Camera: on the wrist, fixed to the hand. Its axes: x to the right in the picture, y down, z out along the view.
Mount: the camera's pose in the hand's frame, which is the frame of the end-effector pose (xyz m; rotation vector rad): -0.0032 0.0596 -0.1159 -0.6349 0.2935 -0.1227
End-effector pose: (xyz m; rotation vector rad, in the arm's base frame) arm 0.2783 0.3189 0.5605 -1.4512 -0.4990 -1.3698
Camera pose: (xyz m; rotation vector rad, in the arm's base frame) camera 0.2725 0.1975 0.5133 -1.6861 0.0542 -1.9117
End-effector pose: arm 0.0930 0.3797 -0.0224 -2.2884 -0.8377 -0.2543
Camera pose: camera 0.1335 0.2682 0.0317 -2.6718 -0.8211 -1.0085
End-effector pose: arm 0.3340 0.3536 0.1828 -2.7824 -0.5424 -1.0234
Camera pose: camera 0.2843 0.2697 0.2693 2.2783 0.3020 1.4091
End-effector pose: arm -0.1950 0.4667 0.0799 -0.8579 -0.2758 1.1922
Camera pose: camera -0.1674 0.4197 -0.0385 -1.5290 -0.4699 0.8500
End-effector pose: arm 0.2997 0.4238 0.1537 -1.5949 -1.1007 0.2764
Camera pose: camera 0.4065 0.3501 0.1416 -2.0262 -1.1054 -0.4220
